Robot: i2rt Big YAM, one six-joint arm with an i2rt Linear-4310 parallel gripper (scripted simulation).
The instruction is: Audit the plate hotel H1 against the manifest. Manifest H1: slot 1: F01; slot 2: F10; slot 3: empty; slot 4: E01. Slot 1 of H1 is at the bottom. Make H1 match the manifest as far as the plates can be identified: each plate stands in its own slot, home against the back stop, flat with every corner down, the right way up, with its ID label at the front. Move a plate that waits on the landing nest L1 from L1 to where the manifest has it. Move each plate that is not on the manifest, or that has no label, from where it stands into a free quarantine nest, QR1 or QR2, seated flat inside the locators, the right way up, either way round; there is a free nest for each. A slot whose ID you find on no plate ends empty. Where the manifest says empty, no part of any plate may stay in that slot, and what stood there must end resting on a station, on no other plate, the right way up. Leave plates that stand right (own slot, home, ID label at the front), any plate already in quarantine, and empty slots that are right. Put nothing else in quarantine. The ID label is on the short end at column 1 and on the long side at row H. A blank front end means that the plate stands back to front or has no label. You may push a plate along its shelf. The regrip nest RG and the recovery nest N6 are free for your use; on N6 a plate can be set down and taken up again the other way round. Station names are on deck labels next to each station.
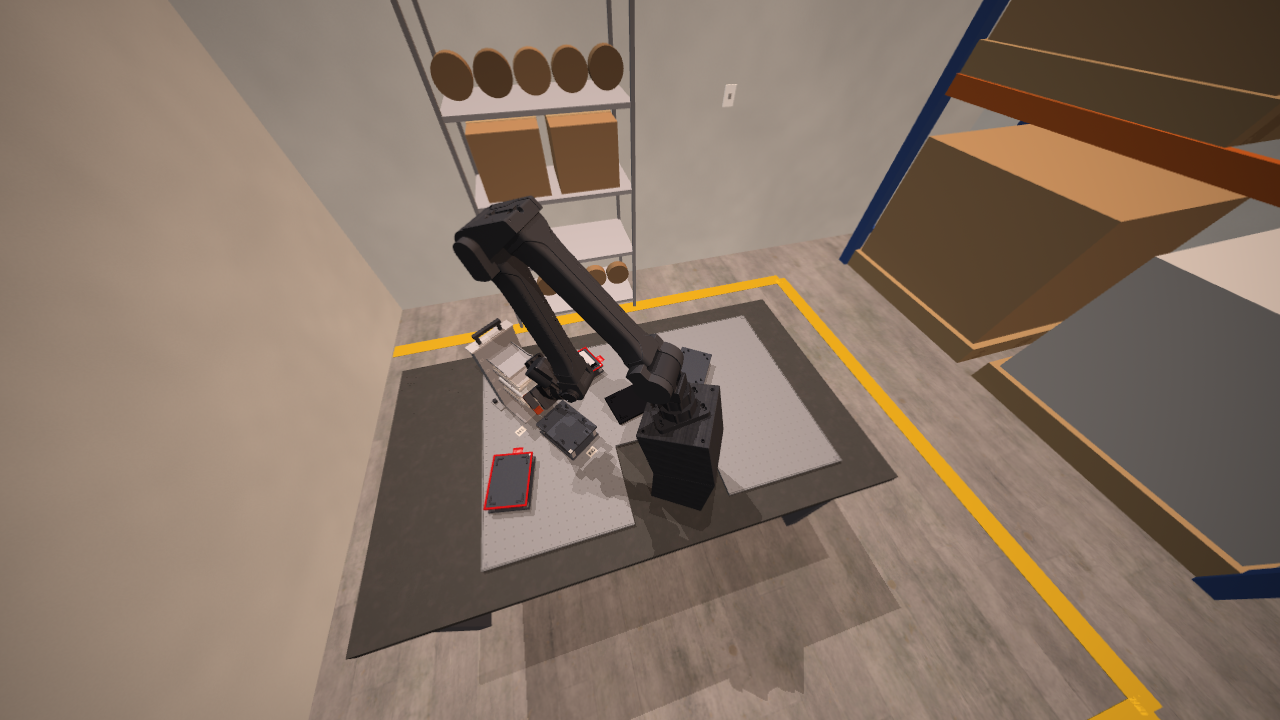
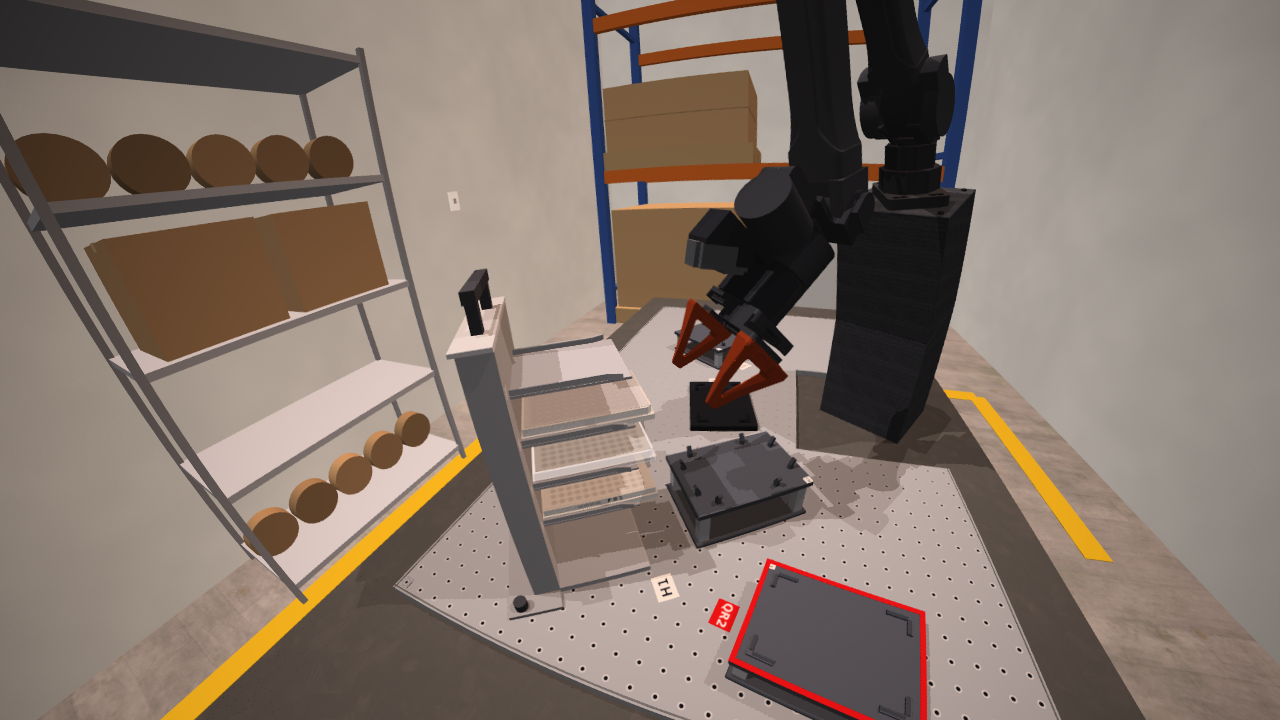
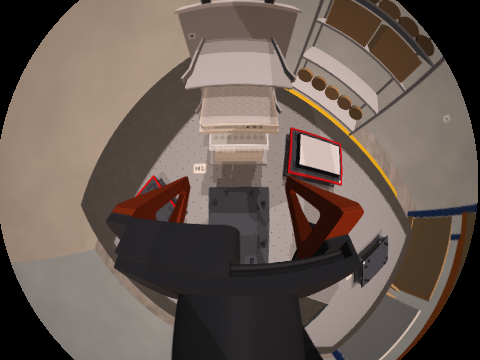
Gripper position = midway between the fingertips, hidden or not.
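A plate hotel H1 [image 2: 497, 421] [image 1: 501, 341] and a flat black nest [image 2: 725, 418] [image 1: 626, 402] are visible. Also visible: a shelf [image 2: 546, 366], a regrip nest RG [image 2: 744, 474], a quarantine nest QR2 [image 2: 842, 646] and, in the other image, a landing nest L1 [image 1: 695, 365]. The gripper [image 2: 690, 383] can be seen in image 3 too, with the gripper [image 3: 237, 181] there.
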